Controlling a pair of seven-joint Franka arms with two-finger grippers.
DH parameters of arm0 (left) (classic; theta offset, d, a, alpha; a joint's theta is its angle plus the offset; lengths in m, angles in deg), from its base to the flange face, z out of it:
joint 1: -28.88 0.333 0 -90
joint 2: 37.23 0 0 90
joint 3: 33.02 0.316 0.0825 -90
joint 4: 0.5 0 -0.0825 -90
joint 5: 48.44 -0.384 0 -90
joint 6: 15.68 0 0.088 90
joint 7: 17.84 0.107 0 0
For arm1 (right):
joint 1: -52.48 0.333 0 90
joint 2: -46.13 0 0 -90
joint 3: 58.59 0.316 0.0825 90
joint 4: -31.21 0 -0.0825 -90
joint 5: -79.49 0.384 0 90
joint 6: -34.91 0 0.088 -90
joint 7: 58.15 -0.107 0 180
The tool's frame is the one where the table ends.
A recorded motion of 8 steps. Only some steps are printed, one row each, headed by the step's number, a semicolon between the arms.
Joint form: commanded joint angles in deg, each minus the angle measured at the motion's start. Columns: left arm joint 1, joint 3, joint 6, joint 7, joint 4, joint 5, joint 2; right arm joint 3, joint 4, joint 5, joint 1, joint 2, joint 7, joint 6.
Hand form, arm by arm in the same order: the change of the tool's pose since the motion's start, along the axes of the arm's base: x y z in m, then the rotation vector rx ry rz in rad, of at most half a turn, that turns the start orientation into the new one. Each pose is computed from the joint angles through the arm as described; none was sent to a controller.
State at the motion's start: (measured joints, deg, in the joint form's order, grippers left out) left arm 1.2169 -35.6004 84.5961 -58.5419 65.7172 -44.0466 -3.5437; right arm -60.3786 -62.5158 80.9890 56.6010 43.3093 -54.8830 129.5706
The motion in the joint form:
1: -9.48 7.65 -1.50 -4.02 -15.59 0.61 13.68; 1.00 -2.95 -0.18 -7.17 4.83 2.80 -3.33
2: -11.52 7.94 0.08 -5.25 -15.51 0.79 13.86; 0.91 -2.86 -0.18 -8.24 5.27 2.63 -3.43
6: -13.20 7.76 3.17 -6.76 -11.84 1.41 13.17; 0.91 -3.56 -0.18 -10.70 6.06 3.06 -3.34
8: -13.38 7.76 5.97 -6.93 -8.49 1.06 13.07; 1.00 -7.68 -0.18 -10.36 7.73 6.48 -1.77
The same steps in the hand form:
1: 0.0056 -0.0742 -0.0497 0.0642 -0.0450 0.0015; -0.0313 -0.0603 0.0178 0.0016 0.0241 -0.0572
2: -0.0067 -0.0964 -0.0502 0.0515 -0.0644 -0.0072; -0.0342 -0.0711 0.0226 0.0015 0.0167 -0.0804
6: -0.0211 -0.1140 -0.0669 0.0396 -0.0572 -0.0046; -0.0407 -0.0937 0.0244 0.0022 0.0133 -0.1158
8: -0.0220 -0.1131 -0.0894 0.0499 -0.0549 -0.0011; -0.0493 -0.0887 0.0082 0.0062 0.0270 -0.0493

